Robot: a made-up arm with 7 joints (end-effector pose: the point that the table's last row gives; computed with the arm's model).
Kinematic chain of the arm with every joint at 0, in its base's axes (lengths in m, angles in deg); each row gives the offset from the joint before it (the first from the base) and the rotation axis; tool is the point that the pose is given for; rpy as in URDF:
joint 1: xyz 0 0 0.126 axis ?
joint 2: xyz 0 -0.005 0.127 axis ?
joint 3: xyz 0 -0.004 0.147 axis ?
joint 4: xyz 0 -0.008 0.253 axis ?
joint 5: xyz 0 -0.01 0.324 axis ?
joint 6: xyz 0 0 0.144 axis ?
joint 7: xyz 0 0 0.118 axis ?
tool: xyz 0 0 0 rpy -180 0 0
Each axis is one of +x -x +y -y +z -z.
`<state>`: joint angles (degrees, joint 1 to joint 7).
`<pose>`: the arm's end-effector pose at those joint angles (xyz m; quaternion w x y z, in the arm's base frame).
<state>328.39 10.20 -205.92 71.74 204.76 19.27 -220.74</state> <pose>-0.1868 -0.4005 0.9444 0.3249 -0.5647 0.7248 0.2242</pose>
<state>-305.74 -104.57 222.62 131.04 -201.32 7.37 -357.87</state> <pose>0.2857 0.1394 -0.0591 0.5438 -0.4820 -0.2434 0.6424</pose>
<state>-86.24 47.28 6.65 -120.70 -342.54 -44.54 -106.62</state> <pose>-0.0647 -0.2516 0.6035 0.1680 0.0734 0.5158 0.8369</pose>
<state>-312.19 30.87 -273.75 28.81 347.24 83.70 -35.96</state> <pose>0.0294 -0.5383 0.8955 0.8123 -0.2371 0.4617 0.2659</pose>
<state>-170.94 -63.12 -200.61 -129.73 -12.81 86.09 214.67</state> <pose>-0.0446 -0.1327 0.7057 0.1566 -0.2421 -0.9575 -0.0013</pose>
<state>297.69 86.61 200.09 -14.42 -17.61 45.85 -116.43</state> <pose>0.4757 0.8282 0.2568 0.4083 0.8879 -0.0555 -0.2048</pose>
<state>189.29 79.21 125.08 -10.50 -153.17 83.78 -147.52</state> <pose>-0.8736 0.0144 0.2772 0.2621 -0.1548 -0.1968 -0.9320</pose>
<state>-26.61 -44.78 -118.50 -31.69 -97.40 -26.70 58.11</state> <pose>-0.3274 -0.4268 1.0288 0.0397 -0.1350 0.9853 0.0967</pose>
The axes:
joint 1: -z
joint 2: +y
joint 3: -z
joint 4: +y
joint 5: -z
joint 6: +y
joint 7: -z

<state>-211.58 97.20 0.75 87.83 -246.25 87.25 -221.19</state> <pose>-0.4170 -0.0908 -0.2715 0.5952 -0.0082 0.6814 -0.4259</pose>
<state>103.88 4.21 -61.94 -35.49 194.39 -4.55 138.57</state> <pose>-0.2854 0.1461 1.1429 0.1087 0.9581 -0.1312 0.2301</pose>
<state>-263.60 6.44 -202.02 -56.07 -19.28 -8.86 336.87</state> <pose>0.1388 -0.5454 0.9102 0.3053 -0.2016 -0.7923 -0.4884</pose>
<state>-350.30 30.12 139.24 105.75 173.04 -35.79 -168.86</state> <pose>-0.3121 -0.2954 0.6119 0.7851 0.0154 0.5193 0.3372</pose>
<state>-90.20 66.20 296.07 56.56 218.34 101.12 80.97</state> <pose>-0.3059 0.6963 0.4590 0.1546 0.4600 -0.8742 0.0141</pose>
